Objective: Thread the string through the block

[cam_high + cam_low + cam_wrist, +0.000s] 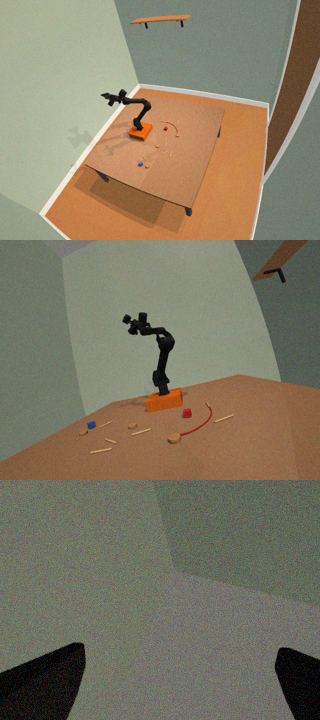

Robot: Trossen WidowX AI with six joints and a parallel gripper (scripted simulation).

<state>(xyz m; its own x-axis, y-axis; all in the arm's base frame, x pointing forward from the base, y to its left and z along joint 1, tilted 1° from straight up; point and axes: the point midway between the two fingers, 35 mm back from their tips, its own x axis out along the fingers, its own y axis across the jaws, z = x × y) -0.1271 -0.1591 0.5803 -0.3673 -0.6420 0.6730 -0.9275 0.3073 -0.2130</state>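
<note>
My gripper tip is 65 cm above the red block, 39 cm short of it and 32 cm to the right of it. The rest, counted from my gripper tip: thin stick (67 cm below, 42 cm to the left, 31 cm ahead); then blue cube (65 cm below, 37 cm ahead, 20 cm to the right); then round wooden button (66 cm below, 56 cm ahead, 28 cm to the left).
</note>
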